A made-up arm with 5 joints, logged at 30 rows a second.
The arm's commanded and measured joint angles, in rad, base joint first. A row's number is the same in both.
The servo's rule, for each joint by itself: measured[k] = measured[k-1] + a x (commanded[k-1-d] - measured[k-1]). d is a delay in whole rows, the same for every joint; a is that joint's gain. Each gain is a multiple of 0.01, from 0.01 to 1. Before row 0 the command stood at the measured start. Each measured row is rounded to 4 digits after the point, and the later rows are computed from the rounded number. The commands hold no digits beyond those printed.
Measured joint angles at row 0: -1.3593, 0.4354, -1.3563, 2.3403, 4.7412
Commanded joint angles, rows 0 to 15: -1.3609, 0.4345, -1.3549, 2.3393, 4.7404; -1.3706, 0.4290, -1.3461, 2.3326, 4.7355; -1.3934, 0.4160, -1.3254, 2.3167, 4.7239; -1.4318, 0.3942, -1.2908, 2.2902, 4.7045; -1.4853, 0.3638, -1.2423, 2.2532, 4.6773; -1.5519, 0.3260, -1.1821, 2.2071, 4.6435; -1.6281, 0.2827, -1.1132, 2.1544, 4.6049; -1.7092, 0.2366, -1.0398, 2.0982, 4.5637; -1.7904, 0.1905, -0.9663, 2.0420, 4.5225; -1.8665, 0.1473, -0.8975, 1.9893, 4.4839; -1.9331, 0.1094, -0.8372, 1.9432, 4.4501; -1.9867, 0.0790, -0.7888, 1.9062, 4.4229; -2.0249, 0.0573, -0.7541, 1.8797, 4.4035; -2.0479, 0.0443, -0.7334, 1.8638, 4.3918; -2.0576, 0.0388, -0.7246, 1.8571, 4.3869; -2.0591, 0.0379, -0.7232, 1.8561, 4.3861
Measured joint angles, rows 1 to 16: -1.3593, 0.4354, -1.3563, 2.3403, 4.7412; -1.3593, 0.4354, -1.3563, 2.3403, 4.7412; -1.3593, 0.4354, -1.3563, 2.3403, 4.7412; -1.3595, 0.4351, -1.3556, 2.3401, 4.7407; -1.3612, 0.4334, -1.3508, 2.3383, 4.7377; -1.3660, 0.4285, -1.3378, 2.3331, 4.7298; -1.3759, 0.4189, -1.3138, 2.3228, 4.7154; -1.3923, 0.4035, -1.2773, 2.3061, 4.6937; -1.4162, 0.3818, -1.2287, 2.2823, 4.6651; -1.4480, 0.3541, -1.1698, 2.2516, 4.6308; -1.4872, 0.3212, -1.1035, 2.2148, 4.5926; -1.5327, 0.2846, -1.0335, 2.1733, 4.5526; -1.5828, 0.2462, -0.9641, 2.1291, 4.5134; -1.6353, 0.2079, -0.8994, 2.0845, 4.4773; -1.6880, 0.1718, -0.8430, 2.0417, 4.4463; -1.7385, 0.1397, -0.7977, 2.0028, 4.4219
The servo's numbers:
d 3
a 0.15 0.28 0.51 0.24 0.57

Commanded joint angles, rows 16 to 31: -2.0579, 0.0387, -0.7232, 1.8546, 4.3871; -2.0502, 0.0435, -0.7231, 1.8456, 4.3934; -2.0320, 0.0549, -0.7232, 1.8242, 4.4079; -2.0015, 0.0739, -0.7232, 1.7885, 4.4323; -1.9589, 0.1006, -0.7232, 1.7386, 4.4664; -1.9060, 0.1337, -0.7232, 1.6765, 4.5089; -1.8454, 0.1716, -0.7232, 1.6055, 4.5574; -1.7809, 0.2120, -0.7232, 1.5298, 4.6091; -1.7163, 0.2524, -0.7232, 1.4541, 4.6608; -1.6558, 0.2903, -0.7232, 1.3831, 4.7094; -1.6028, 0.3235, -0.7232, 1.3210, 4.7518; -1.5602, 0.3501, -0.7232, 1.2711, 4.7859; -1.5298, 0.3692, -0.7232, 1.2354, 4.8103; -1.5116, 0.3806, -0.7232, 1.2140, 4.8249; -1.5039, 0.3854, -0.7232, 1.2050, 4.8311; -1.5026, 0.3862, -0.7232, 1.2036, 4.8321
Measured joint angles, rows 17 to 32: -1.7849, 0.1130, -0.7649, 1.9694, 4.4047; -1.8258, 0.0922, -0.7443, 1.9424, 4.3946; -1.8608, 0.0770, -0.7335, 1.9217, 4.3898; -1.8904, 0.0663, -0.7282, 1.9056, 4.3883; -1.9144, 0.0599, -0.7256, 1.8912, 4.3912; -1.9320, 0.0585, -0.7244, 1.8751, 4.4007; -1.9424, 0.0628, -0.7238, 1.8543, 4.4187; -1.9449, 0.0734, -0.7235, 1.8265, 4.4459; -1.9391, 0.0903, -0.7233, 1.7905, 4.4818; -1.9250, 0.1131, -0.7232, 1.7461, 4.5249; -1.9034, 0.1408, -0.7232, 1.6942, 4.5729; -1.8753, 0.1720, -0.7232, 1.6366, 4.6230; -1.8424, 0.2051, -0.7232, 1.5758, 4.6722; -1.8065, 0.2383, -0.7232, 1.5146, 4.7176; -1.7696, 0.2696, -0.7232, 1.4562, 4.7565; -1.7336, 0.2975, -0.7232, 1.4032, 4.7872
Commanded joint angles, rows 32 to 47: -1.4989, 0.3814, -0.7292, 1.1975, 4.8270; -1.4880, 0.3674, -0.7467, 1.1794, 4.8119; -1.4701, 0.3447, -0.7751, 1.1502, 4.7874; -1.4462, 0.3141, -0.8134, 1.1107, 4.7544; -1.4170, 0.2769, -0.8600, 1.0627, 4.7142; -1.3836, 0.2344, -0.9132, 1.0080, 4.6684; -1.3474, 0.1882, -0.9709, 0.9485, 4.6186; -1.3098, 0.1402, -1.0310, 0.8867, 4.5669; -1.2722, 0.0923, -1.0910, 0.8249, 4.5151; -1.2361, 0.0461, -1.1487, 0.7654, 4.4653; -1.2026, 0.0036, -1.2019, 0.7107, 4.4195; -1.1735, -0.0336, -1.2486, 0.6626, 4.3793; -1.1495, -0.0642, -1.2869, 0.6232, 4.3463; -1.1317, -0.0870, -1.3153, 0.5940, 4.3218; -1.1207, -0.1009, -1.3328, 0.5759, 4.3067; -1.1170, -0.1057, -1.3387, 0.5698, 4.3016
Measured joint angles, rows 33 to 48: -1.7003, 0.3208, -0.7232, 1.3578, 4.8087; -1.6708, 0.3389, -0.7232, 1.3211, 4.8215; -1.6456, 0.3521, -0.7232, 1.2929, 4.8275; -1.6236, 0.3603, -0.7263, 1.2700, 4.8272; -1.6033, 0.3623, -0.7367, 1.2483, 4.8185; -1.5833, 0.3574, -0.7563, 1.2248, 4.8008; -1.5627, 0.3453, -0.7854, 1.1974, 4.7744; -1.5408, 0.3261, -0.8234, 1.1651, 4.7401; -1.5172, 0.3004, -0.8692, 1.1274, 4.6992; -1.4917, 0.2690, -0.9211, 1.0845, 4.6533; -1.4644, 0.2329, -0.9771, 1.0370, 4.6041; -1.4356, 0.1935, -1.0352, 0.9861, 4.5534; -1.4057, 0.1522, -1.0931, 0.9331, 4.5032; -1.3752, 0.1106, -1.1486, 0.8797, 4.4555; -1.3449, 0.0702, -1.1996, 0.8276, 4.4121; -1.3156, 0.0326, -1.2441, 0.7785, 4.3746
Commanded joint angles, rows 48 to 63: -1.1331, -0.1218, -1.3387, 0.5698, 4.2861; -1.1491, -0.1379, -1.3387, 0.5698, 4.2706; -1.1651, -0.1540, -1.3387, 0.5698, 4.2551; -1.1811, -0.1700, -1.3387, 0.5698, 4.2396; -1.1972, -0.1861, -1.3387, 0.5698, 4.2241; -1.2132, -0.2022, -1.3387, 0.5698, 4.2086; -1.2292, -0.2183, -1.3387, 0.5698, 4.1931; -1.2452, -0.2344, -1.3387, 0.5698, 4.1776; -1.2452, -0.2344, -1.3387, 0.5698, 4.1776; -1.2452, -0.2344, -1.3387, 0.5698, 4.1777; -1.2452, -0.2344, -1.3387, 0.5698, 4.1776; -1.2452, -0.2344, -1.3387, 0.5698, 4.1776; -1.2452, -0.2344, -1.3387, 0.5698, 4.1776; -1.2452, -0.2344, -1.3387, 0.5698, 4.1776; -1.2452, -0.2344, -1.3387, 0.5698, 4.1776; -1.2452, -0.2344, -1.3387, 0.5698, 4.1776
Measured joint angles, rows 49 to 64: -1.2880, -0.0009, -1.2804, 0.7342, 4.3445; -1.2629, -0.0289, -1.3071, 0.6962, 4.3230; -1.2410, -0.0504, -1.3232, 0.6659, 4.3108; -1.2248, -0.0704, -1.3311, 0.6428, 4.2967; -1.2134, -0.0893, -1.3350, 0.6253, 4.2818; -1.2062, -0.1074, -1.3369, 0.6120, 4.2666; -1.2024, -0.1249, -1.3378, 0.6019, 4.2512; -1.2016, -0.1420, -1.3383, 0.5942, 4.2358; -1.2033, -0.1589, -1.3385, 0.5883, 4.2203; -1.2072, -0.1755, -1.3386, 0.5839, 4.2048; -1.2129, -0.1920, -1.3387, 0.5805, 4.1893; -1.2177, -0.2039, -1.3387, 0.5779, 4.1826; -1.2218, -0.2124, -1.3387, 0.5760, 4.1798; -1.2253, -0.2186, -1.3387, 0.5745, 4.1785; -1.2283, -0.2230, -1.3387, 0.5734, 4.1780; -1.2308, -0.2262, -1.3387, 0.5725, 4.1778
